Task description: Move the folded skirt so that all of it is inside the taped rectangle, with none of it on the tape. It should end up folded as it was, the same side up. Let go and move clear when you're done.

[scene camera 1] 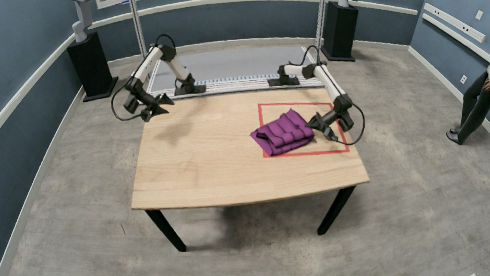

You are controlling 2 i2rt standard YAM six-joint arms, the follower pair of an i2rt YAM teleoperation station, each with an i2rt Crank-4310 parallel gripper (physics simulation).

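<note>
The folded purple skirt (285, 132) lies on the table, mostly within the red taped rectangle (320, 103). Its left corner reaches out over the left tape strip, and its front corner is at the front strip near the front left corner of the rectangle. Its back corner is inside the back strip. My left gripper (309, 125) is shut on the skirt's right edge, low over the table, with its arm reaching over the rectangle's right part. My right gripper (170, 106) is open and empty, above the table's back left part, well apart from the skirt.
The wooden table (200, 175) has its front edge toward the camera. The arms' bases stand on a metal rail (235, 82) along its back. Two black pedestals (91, 65) (340, 31) stand behind on the floor, and a person's legs (472, 107) show at the far right.
</note>
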